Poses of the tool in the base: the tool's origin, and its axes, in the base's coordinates. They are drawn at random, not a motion.
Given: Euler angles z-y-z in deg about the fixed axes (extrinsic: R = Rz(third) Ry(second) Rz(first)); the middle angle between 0 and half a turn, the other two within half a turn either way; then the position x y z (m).
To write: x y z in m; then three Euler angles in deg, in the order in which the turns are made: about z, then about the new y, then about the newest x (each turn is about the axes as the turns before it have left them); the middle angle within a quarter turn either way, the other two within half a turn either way. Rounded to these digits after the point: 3 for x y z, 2 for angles.
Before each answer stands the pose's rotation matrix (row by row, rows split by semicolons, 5 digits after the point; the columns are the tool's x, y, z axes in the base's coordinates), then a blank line. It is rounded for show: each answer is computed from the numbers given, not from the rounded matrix.
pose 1, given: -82.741 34.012 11.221 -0.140 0.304 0.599
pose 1, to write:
0.29577 0.78197 0.54867; -0.95264 0.28395 0.10885; -0.07068 -0.55488 0.82892

-0.140 0.304 0.599 -72.75 4.05 -33.80
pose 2, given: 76.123 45.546 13.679 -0.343 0.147 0.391
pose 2, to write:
-0.06638 -0.71733 0.69357; 0.98300 0.07225 0.16880; -0.17120 0.69298 0.70034

-0.343 0.147 0.391 93.86 9.86 44.70
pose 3, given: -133.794 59.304 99.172 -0.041 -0.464 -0.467
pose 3, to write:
0.76892 0.62448 -0.13707; -0.23371 0.47409 0.84889; 0.59510 -0.62070 0.51048

-0.041 -0.464 -0.467 -16.91 -36.52 -50.56
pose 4, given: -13.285 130.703 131.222 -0.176 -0.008 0.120
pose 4, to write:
0.59109 -0.63328 -0.49957; -0.32596 -0.75406 0.57021; -0.73781 -0.17421 -0.65214

-0.176 -0.008 0.120 -28.87 47.55 -165.04
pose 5, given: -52.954 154.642 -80.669 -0.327 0.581 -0.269
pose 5, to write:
-0.87586 0.47754 0.06944; 0.40779 0.80939 -0.42261; -0.25802 -0.34183 -0.90365

-0.327 0.581 -0.269 155.03 14.95 -159.28
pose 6, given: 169.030 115.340 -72.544 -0.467 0.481 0.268
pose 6, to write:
0.30757 -0.91208 0.27111; -0.34374 -0.37219 -0.86216; 0.88727 0.17199 -0.42799

-0.467 0.481 0.268 -48.18 -62.53 158.11
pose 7, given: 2.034 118.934 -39.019 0.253 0.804 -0.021
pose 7, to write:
-0.35330 0.64252 0.67996; 0.33197 0.76564 -0.55099; -0.87463 0.03106 -0.48380

0.253 0.804 -0.021 136.78 61.00 176.33
